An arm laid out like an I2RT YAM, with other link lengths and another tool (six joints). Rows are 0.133 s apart.
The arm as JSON. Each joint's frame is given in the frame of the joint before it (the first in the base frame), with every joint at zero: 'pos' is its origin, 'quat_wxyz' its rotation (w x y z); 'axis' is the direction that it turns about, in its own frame. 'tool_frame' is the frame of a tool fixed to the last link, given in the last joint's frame.
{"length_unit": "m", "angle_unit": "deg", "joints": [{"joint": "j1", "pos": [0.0, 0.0, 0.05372], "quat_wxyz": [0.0, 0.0, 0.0, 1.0], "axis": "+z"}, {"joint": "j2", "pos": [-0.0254, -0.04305, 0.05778], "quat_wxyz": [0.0, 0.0, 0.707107, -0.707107], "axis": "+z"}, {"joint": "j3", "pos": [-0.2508, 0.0, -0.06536], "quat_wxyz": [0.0, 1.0, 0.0, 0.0], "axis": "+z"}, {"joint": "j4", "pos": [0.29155, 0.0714, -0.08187], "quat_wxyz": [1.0, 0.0, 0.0, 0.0], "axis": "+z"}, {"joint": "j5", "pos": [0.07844, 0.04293, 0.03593], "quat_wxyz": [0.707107, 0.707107, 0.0, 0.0], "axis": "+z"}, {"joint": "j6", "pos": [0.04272, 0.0, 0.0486], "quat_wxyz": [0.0, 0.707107, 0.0, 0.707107], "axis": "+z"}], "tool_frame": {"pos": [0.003, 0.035, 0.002], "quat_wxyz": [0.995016, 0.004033, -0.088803, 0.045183]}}
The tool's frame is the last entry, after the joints.
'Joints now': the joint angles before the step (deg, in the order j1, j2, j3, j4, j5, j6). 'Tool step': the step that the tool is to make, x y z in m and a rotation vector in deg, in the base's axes. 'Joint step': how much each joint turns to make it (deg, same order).
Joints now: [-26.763 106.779 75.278 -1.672 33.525 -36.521]
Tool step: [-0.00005 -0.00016 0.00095 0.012 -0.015 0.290]
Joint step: [-0.043 -0.080 0.063 -0.025 -0.288 -0.200]
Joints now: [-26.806 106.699 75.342 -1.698 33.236 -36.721]
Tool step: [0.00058 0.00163 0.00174 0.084 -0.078 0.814]
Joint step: [0.153 -0.186 0.068 -0.049 -0.615 -0.319]
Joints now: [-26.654 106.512 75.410 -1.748 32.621 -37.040]
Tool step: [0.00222 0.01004 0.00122 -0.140 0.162 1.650]
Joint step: [1.194 -0.522 -0.437 0.094 -0.277 -0.489]
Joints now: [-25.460 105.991 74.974 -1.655 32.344 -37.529]
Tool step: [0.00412 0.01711 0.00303 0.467 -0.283 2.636]
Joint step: [1.995 -0.778 -0.359 -0.424 -0.833 0.130]
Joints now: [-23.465 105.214 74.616 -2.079 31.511 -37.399]
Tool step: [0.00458 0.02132 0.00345 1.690 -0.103 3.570]
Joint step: [2.371 -0.668 0.135 -1.754 -1.880 0.797]
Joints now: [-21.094 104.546 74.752 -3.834 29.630 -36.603]
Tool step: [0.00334 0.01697 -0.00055 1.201 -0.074 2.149]
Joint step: [1.959 -0.220 -0.170 -0.868 -0.803 0.973]
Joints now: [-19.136 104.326 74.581 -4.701 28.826 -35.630]
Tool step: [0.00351 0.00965 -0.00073 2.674 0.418 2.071]
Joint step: [0.937 0.653 1.159 -2.439 -2.315 1.466]
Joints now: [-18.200 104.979 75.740 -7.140 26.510 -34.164]
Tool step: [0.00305 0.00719 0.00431 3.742 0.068 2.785]
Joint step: [0.441 0.489 1.867 -3.234 -4.009 1.531]
